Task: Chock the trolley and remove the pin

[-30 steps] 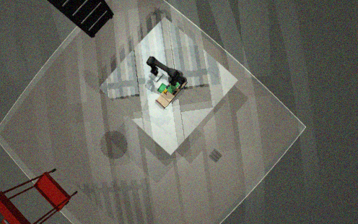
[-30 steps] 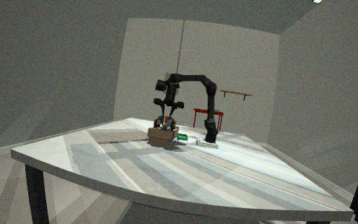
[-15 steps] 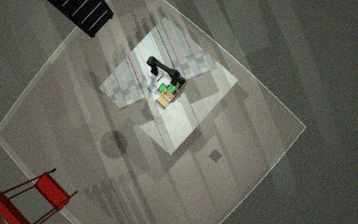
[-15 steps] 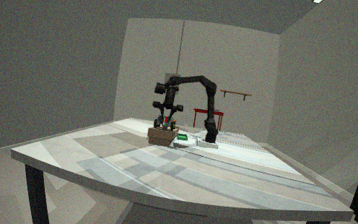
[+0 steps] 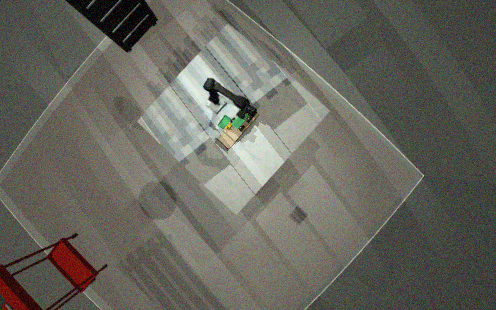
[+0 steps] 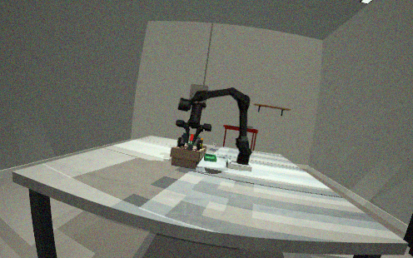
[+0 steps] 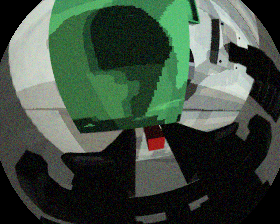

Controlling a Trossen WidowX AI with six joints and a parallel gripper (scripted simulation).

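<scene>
Now: gripper tip 20 cm to the left of the green tray, 14 cm above it and 12 cm past it. From my gripper tip the other things lie so: green trolley: 11 cm to the right, 2 cm below, 1 cm ahead; red-headed stop pin: right at my gripper tip; tan ramp: 11 cm to the right, 8 cm below, 1 cm ahead.
</scene>
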